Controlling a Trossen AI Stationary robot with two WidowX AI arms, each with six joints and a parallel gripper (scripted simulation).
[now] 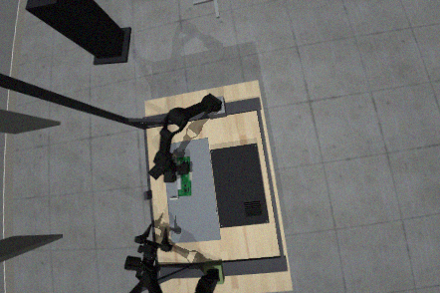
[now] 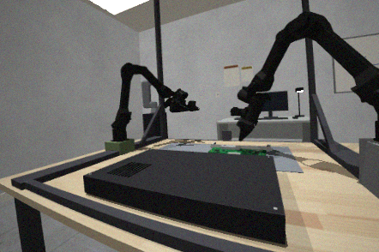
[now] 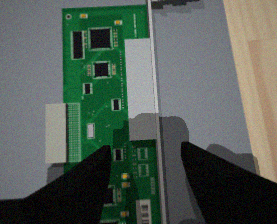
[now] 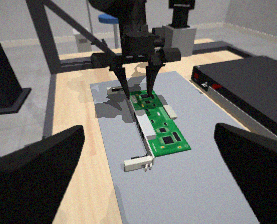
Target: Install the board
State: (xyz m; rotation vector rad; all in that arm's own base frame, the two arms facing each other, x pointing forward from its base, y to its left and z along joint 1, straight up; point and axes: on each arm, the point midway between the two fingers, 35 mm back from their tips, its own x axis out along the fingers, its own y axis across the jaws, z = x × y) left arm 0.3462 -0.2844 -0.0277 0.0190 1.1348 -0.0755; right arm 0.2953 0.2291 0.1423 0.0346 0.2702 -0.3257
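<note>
My left hand is 10 mm past the green board, 30 mm to the left of it and 70 mm above it. Also, from my left hand: black enclosure: 340 mm ahead, 70 mm to the right, 50 mm below; grey mat: 70 mm ahead, 110 mm to the right, 90 mm below.
</note>
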